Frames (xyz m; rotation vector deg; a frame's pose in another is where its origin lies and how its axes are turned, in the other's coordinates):
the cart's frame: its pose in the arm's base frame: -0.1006 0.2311 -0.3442 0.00 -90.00 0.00
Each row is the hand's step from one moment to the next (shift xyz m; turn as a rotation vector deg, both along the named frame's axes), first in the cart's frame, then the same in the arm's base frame.
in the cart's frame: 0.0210 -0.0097 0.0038 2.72 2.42 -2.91
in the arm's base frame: -0.0038 -0.0097 0.0210 2.91 2.42 2.72
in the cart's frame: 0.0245 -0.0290 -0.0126 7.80 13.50 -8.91
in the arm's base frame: 0.0126 -0.0290 0.0245 8.91 13.50 7.80
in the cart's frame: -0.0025 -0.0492 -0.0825 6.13 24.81 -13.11
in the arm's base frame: 0.0825 -0.0492 -0.0025 13.11 24.81 6.13
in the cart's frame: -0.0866 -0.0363 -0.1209 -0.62 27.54 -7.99
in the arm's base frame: 0.1209 -0.0363 -0.0866 7.99 27.54 -0.62
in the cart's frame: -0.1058 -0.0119 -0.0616 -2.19 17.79 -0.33
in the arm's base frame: 0.0616 -0.0119 -0.1058 0.33 17.79 -2.19
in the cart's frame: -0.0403 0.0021 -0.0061 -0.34 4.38 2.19
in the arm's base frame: 0.0061 0.0021 -0.0403 -2.19 4.38 -0.34
